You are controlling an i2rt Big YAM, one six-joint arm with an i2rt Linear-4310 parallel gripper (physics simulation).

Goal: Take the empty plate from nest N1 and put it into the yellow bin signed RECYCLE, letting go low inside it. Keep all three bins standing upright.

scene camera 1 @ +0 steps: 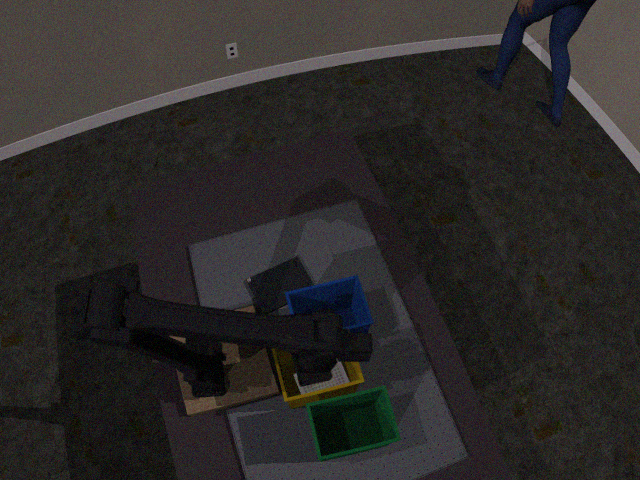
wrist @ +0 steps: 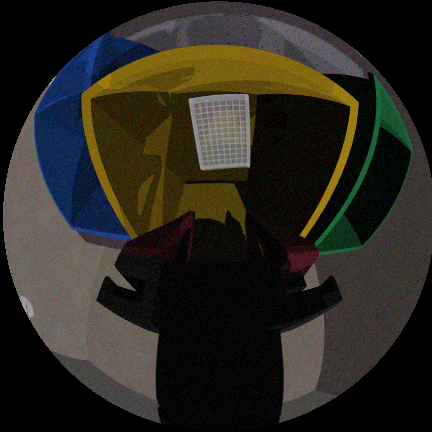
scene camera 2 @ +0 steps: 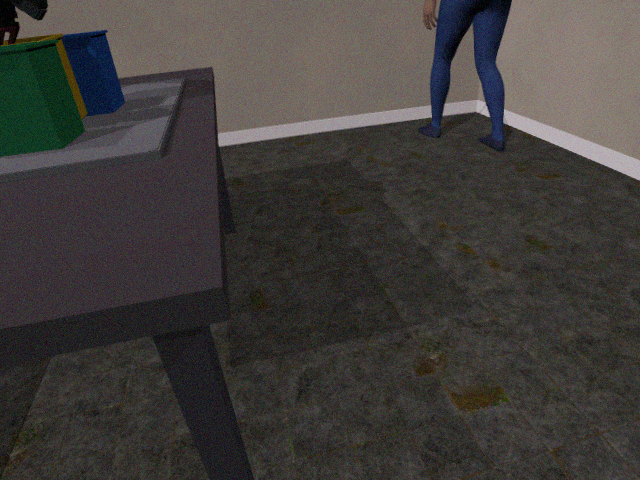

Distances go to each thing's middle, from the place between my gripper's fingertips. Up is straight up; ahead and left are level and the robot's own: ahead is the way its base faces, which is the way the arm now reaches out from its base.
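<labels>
Relative to the yellow bin point(scene camera 2: 75, 90), my gripper is 50 mm above it and 30 mm short of it. Counted from my hand: the blue bin point(scene camera 2: 89, 54), 60 mm below, 80 mm ahead, 140 mm to the left; the green bin point(scene camera 1: 349, 424), 60 mm below, 90 mm ahead, 140 mm to the right; the gridded plate point(wrist: 220, 122), 130 mm below, 40 mm ahead, 10 mm to the left.
</labels>
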